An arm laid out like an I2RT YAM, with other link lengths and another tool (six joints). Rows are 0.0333 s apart.
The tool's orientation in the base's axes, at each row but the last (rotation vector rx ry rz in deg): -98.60, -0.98, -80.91; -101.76, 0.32, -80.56; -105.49, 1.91, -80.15; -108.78, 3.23, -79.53; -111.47, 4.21, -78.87
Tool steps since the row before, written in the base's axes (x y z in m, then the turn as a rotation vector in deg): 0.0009, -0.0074, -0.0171, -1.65, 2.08, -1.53; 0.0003, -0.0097, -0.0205, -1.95, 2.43, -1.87; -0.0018, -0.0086, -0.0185, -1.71, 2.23, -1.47; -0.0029, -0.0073, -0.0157, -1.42, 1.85, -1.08; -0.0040, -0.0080, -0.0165, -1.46, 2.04, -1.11
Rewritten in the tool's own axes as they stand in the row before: -0.0096, 0.0153, -0.0045, -2.82, -1.19, -0.06; -0.0116, 0.0188, -0.0054, -3.37, -1.35, -0.09; -0.0114, 0.0162, -0.0052, -2.87, -1.35, -0.03; -0.0104, 0.0134, -0.0047, -2.27, -1.20, -0.04; -0.0112, 0.0141, -0.0051, -2.39, -1.34, 0.03
